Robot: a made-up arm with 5 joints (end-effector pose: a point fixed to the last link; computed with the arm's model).
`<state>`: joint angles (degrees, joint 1 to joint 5).
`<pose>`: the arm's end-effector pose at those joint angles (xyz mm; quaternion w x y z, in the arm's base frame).
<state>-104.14 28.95 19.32 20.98 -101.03</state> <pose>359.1 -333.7 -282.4 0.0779 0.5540 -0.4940 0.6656</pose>
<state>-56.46 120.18 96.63 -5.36 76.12</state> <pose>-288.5 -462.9 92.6 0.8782 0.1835 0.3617 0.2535</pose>
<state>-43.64 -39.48 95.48 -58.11 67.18</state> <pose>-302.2 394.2 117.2 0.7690 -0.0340 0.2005 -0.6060</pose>
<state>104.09 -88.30 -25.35 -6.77 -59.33</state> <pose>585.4 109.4 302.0 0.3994 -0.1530 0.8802 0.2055</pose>
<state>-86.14 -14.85 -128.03 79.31 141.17</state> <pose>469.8 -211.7 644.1 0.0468 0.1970 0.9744 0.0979</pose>
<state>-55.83 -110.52 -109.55 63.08 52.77</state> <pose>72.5 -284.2 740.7 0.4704 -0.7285 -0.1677 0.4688</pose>
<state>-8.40 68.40 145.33 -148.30 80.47</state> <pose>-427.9 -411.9 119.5 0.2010 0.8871 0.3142 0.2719</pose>
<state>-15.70 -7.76 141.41 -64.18 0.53</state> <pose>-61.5 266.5 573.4 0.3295 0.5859 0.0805 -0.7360</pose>
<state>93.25 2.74 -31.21 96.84 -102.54</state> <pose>-510.4 -528.8 26.8 0.3946 0.9169 -0.0592 -0.0006</pose>
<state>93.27 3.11 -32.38 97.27 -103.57</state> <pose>-513.8 -522.5 17.2 0.3772 0.9238 -0.0659 0.0004</pose>
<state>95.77 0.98 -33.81 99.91 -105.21</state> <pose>-507.0 -522.2 11.6 0.3526 0.9338 -0.0604 0.0004</pose>
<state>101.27 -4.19 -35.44 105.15 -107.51</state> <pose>-489.9 -525.9 9.1 0.3175 0.9474 -0.0412 -0.0040</pose>
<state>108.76 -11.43 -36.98 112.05 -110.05</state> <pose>-469.8 -525.6 4.8 0.2719 0.9621 -0.0151 -0.0160</pose>
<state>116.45 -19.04 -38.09 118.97 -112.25</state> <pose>-455.0 -517.5 -2.4 0.2232 0.9741 0.0093 -0.0340</pose>
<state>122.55 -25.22 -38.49 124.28 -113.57</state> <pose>-447.5 -506.8 -8.8 0.1856 0.9809 0.0275 -0.0513</pose>
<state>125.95 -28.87 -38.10 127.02 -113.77</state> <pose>-442.1 -502.6 -12.0 0.1703 0.9827 0.0410 -0.0602</pose>
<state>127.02 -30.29 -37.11 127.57 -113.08</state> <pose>-434.7 -507.4 -12.0 0.1757 0.9812 0.0525 -0.0597</pose>
